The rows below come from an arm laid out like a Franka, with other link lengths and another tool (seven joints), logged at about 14 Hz.
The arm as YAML. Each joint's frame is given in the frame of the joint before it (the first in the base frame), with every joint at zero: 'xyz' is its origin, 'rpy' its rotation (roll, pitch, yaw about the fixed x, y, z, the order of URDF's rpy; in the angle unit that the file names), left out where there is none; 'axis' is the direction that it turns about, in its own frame. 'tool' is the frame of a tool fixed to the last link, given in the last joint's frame.
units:
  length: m
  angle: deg
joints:
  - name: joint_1
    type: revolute
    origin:
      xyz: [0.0, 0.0, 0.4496]
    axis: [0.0, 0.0, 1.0]
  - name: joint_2
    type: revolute
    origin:
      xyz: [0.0, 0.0, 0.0]
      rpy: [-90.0, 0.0, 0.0]
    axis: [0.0, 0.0, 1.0]
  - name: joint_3
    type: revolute
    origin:
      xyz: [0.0, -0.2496, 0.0]
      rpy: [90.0, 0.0, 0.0]
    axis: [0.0, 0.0, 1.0]
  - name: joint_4
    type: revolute
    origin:
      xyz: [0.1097, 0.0, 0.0]
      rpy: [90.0, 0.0, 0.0]
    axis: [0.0, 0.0, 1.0]
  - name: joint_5
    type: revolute
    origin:
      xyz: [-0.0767, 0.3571, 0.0]
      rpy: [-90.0, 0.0, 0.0]
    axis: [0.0, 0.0, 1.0]
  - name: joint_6
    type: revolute
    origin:
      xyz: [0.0, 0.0, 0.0]
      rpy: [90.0, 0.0, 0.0]
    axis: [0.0, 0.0, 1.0]
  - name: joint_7
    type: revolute
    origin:
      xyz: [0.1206, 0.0, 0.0]
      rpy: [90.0, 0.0, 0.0]
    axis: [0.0, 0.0, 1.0]
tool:
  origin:
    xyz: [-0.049, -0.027, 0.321]
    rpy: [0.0, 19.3, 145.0]
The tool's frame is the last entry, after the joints.
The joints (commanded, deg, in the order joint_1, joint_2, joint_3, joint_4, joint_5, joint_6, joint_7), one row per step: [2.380, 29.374, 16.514, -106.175, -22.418, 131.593, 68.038]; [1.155, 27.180, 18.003, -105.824, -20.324, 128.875, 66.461]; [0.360, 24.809, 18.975, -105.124, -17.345, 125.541, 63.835]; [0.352, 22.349, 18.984, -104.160, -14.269, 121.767, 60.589]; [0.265, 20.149, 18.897, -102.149, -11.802, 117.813, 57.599]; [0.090, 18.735, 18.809, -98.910, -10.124, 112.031, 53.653]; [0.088, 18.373, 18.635, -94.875, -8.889, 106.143, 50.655]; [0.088, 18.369, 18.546, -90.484, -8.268, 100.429, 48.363]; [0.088, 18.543, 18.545, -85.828, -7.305, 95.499, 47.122]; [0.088, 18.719, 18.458, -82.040, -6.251, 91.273, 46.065]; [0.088, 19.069, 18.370, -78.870, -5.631, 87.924, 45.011]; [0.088, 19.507, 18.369, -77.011, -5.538, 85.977, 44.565]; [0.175, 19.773, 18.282, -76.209, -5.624, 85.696, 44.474]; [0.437, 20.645, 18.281, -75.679, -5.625, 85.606, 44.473]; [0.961, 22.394, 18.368, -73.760, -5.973, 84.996, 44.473]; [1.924, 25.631, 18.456, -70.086, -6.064, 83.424, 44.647]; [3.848, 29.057, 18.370, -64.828, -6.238, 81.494, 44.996]
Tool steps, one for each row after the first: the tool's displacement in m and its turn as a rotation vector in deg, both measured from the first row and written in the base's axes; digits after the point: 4 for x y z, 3 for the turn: [-0.0002, 0.0027, 0.0234, 0.820, 0.650, -0.180]; [-0.0027, 0.0054, 0.0496, 1.901, 1.767, 0.124]; [-0.0070, 0.0058, 0.0767, 2.763, 3.075, 1.041]; [-0.0057, 0.0052, 0.1088, 3.640, 3.619, 1.992]; [-0.0101, -0.0009, 0.1396, 3.811, 5.367, 4.115]; [-0.0150, -0.0058, 0.1662, 4.053, 7.321, 5.669]; [-0.0190, -0.0109, 0.1926, 4.102, 8.918, 6.925]; [-0.0199, -0.0110, 0.2208, 4.877, 9.680, 7.309]; [-0.0238, -0.0110, 0.2434, 5.763, 10.616, 7.648]; [-0.0273, -0.0123, 0.2605, 6.361, 11.369, 8.208]; [-0.0296, -0.0139, 0.2679, 6.486, 11.948, 8.437]; [-0.0274, -0.0143, 0.2707, 6.520, 11.696, 8.477]; [-0.0275, -0.0115, 0.2658, 6.658, 12.152, 8.670]; [-0.0256, -0.0070, 0.2615, 6.718, 12.575, 9.078]; [-0.0249, 0.0025, 0.2540, 7.243, 13.792, 9.505]; [-0.0224, 0.0194, 0.2542, 7.792, 14.053, 10.389]
